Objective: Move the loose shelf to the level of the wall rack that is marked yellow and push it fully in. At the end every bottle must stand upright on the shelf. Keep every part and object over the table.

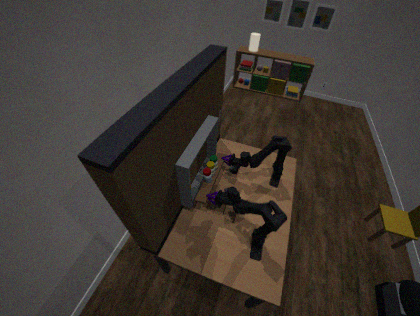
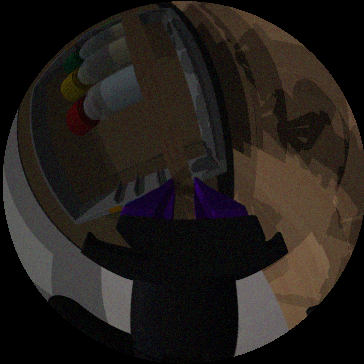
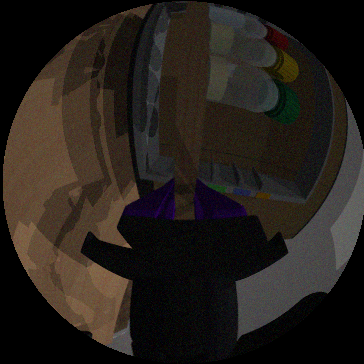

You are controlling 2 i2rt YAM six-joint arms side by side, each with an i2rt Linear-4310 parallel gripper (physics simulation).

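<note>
The loose wooden shelf (image 2: pixel 151 92) (image 3: pixel 189 90) spans between my grippers at the open front of the grey wall rack (image 1: pixel 197 142) (image 2: pixel 97 204) (image 3: pixel 287 190). Bottles with a red cap (image 1: pixel 207 172) (image 2: pixel 81 118) (image 3: pixel 276 36), a yellow cap (image 1: pixel 210 164) (image 2: pixel 74 86) (image 3: pixel 286 65) and a green cap (image 1: pixel 213 158) (image 2: pixel 72 61) (image 3: pixel 286 102) stand upright on it. My left gripper (image 1: pixel 212 198) (image 2: pixel 184 181) and right gripper (image 1: pixel 227 159) (image 3: pixel 185 195) are shut on its ends. The yellow mark (image 2: pixel 115 209) (image 3: pixel 263 195) is several slots above the shelf. How deep the shelf sits is unclear.
The rack hangs on a brown wall panel (image 1: pixel 195 90) with a dark top, at the edge of the wooden table (image 1: pixel 240 265). A blue mark (image 3: pixel 242 192) and a green mark (image 3: pixel 217 188) sit below the yellow one. A bookcase and a yellow chair (image 1: pixel 397 221) stand away from the table.
</note>
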